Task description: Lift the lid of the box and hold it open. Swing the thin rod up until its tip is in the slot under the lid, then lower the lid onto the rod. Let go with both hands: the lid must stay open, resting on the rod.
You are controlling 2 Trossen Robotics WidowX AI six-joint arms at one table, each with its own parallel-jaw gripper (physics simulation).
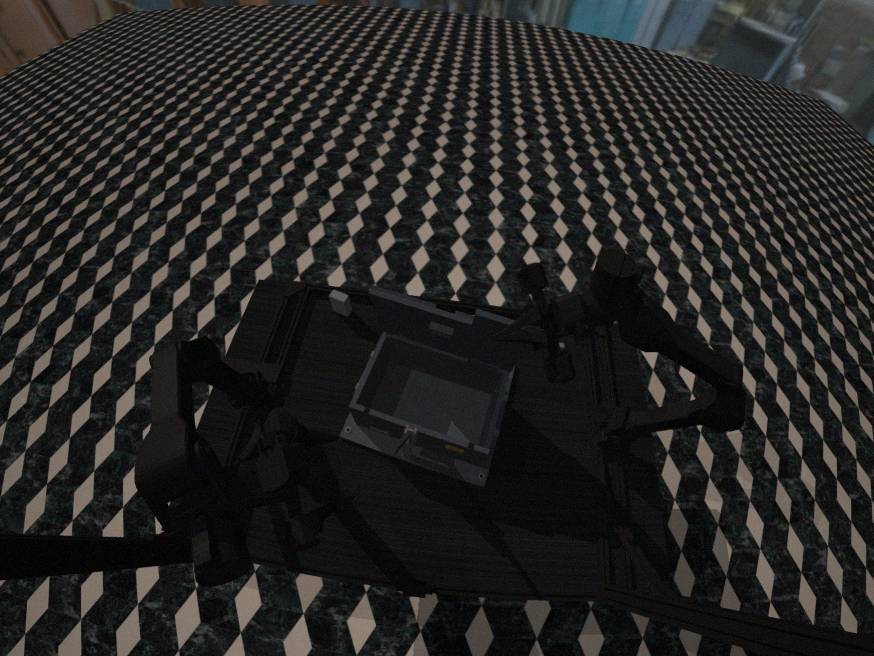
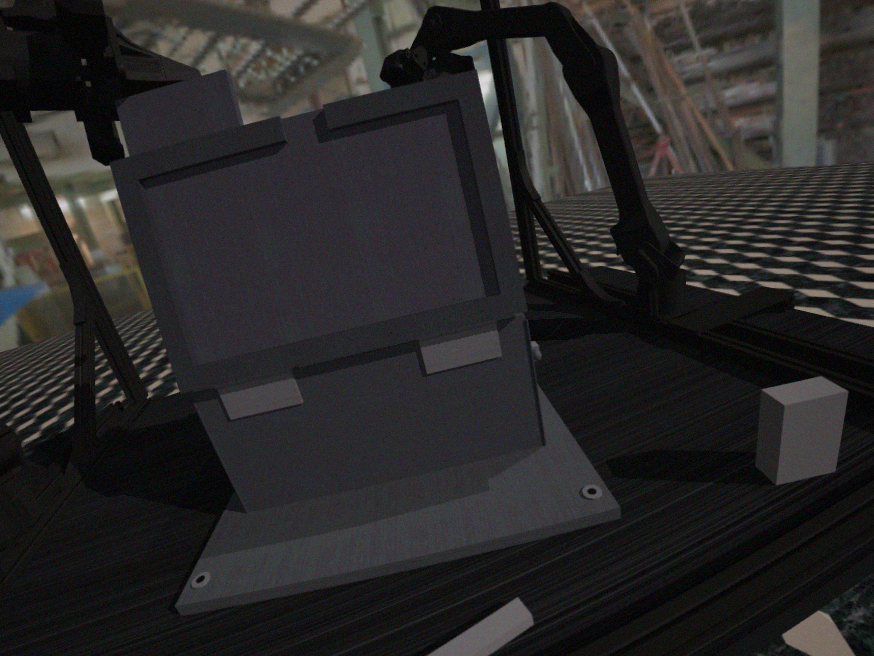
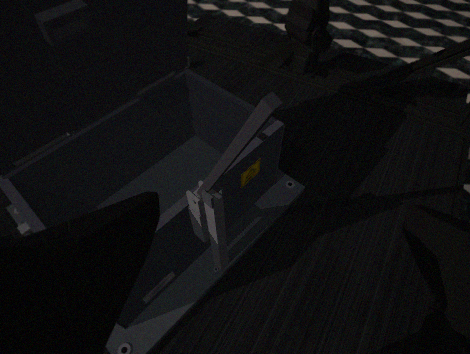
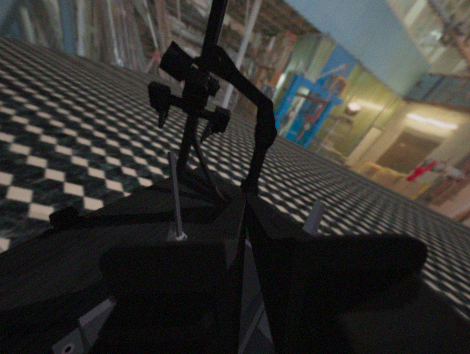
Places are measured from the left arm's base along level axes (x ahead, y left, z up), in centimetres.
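Pixels of known places: left gripper, between the fingertips: (image 1: 345,466) (image 3: 280,210) (image 4: 180,134); right gripper, between the fingertips: (image 1: 494,338) (image 4: 244,199); left arm's base, origin of its link: (image 1: 258,398) (image 2: 663,310); right arm's base, origin of its link: (image 1: 607,440) (image 2: 10,531) (image 3: 303,67).
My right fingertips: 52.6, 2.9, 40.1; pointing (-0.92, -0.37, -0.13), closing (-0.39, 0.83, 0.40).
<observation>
For each thing: its top centre in the pictures, then the offset to it from my right fingertips, as dx, dy, dz. "spot": a spot on its surface instead.
- pale block, centre of its top: (image 2: 803,390) (image 1: 338,295) -37.3, +28.0, -34.4
- pale bar, a spot on its surface: (image 2: 487,628) spot: -8.8, +29.0, -41.0
- yellow label, centre of its top: (image 3: 250,166) (image 1: 455,447) -1.9, -10.4, -29.9
The box (image 1: 501,402) (image 2: 395,437) (image 3: 220,97) stands on the table with its lid (image 1: 402,314) (image 2: 310,233) (image 3: 100,85) open and nearly upright. A small slotted block (image 1: 441,328) (image 3: 65,22) sits on the lid's inner face. The thin rod (image 1: 403,442) (image 3: 240,142) (image 4: 175,197) rises from its pivot at the front wall, its free end up and clear of the lid. My left gripper (image 1: 340,466) (image 3: 280,210) (image 4: 180,134) is open and empty, in front of the box, apart from the rod. My right gripper (image 1: 499,338) (image 4: 244,199) is shut and empty, its tips near the lid's inner side; contact is unclear.
A pale block (image 1: 340,303) (image 2: 804,432) stands on the table beyond the box's left back corner. A pale bar (image 2: 487,628) lies behind the box. A yellow label (image 1: 453,448) (image 3: 250,172) is on the front wall. Dark frame rails run along the table's sides.
</observation>
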